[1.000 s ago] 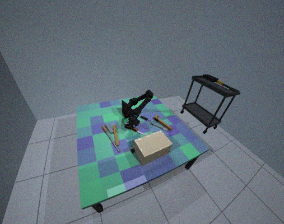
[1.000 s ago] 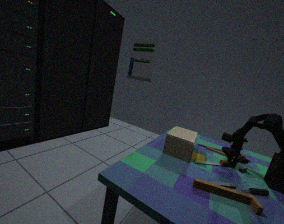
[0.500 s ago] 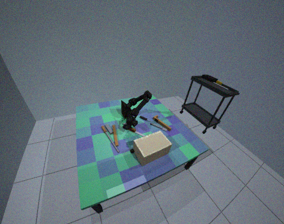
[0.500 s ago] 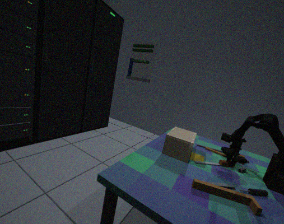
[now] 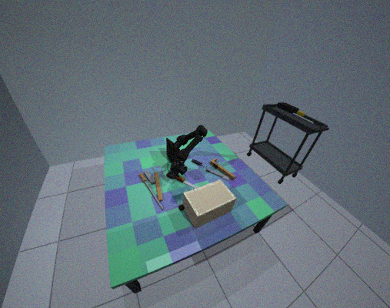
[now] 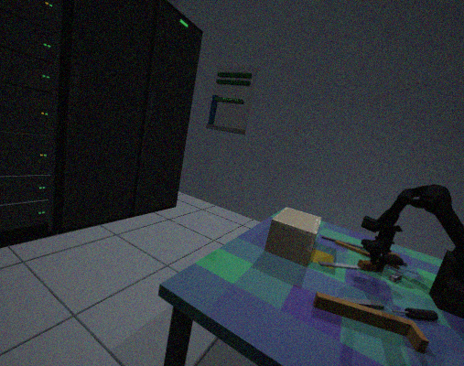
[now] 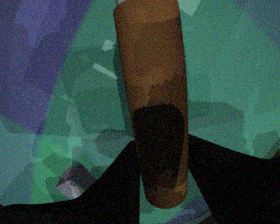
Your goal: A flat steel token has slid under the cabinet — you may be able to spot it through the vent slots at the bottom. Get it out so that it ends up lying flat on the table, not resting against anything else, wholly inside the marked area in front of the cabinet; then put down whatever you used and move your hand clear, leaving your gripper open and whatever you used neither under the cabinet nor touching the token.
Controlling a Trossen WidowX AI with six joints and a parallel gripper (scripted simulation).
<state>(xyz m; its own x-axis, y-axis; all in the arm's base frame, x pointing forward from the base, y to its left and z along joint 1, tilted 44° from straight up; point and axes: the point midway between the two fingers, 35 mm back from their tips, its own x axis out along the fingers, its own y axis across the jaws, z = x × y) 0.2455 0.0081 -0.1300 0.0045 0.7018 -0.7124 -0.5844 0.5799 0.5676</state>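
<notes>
The wooden stick is 30 mm ahead of my gripper tip and 160 mm to the right of it. Also, from my gripper tip: yellow marked patch 220 mm ahead, 90 mm to the left, 10 mm below; flat grey bar 80 mm behind, 210 mm to the right; short grey piece 80 mm behind, 20 mm to the left.
</notes>
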